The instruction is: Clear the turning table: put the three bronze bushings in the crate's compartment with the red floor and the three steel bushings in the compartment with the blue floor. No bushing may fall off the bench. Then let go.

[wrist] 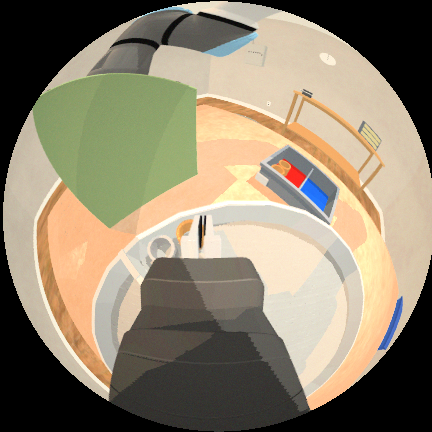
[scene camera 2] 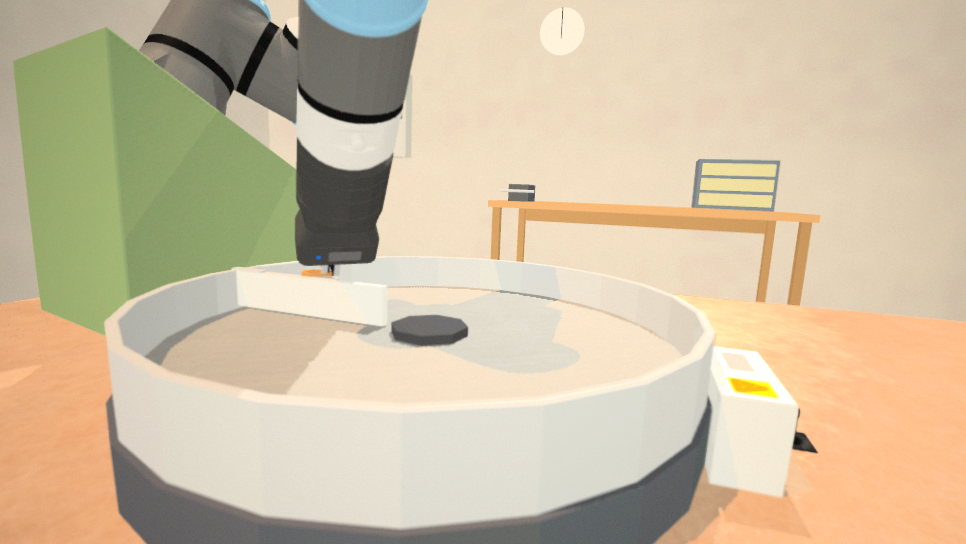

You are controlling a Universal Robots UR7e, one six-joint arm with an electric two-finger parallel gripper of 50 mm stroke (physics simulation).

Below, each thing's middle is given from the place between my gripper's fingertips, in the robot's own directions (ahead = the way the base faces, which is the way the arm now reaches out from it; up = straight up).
Labels:
The crate [wrist: 305, 186] is 26 cm to the left of my hand, 6 cm below it and 2 cm ahead of it.

